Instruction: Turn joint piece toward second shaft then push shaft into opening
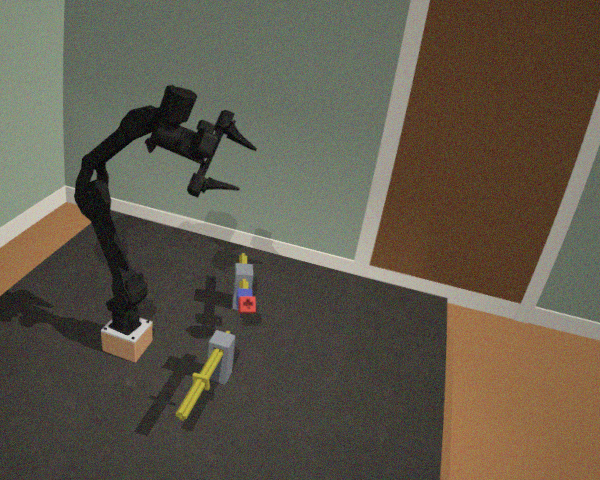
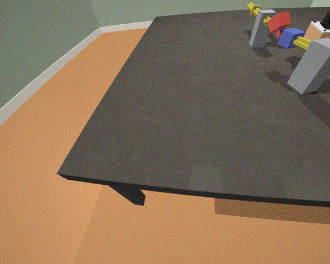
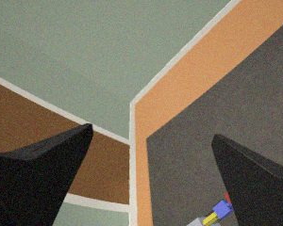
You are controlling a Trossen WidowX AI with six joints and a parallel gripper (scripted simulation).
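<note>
The red square joint piece lies 410 mm below my gripper tip and 90 mm to the left of it.
</note>
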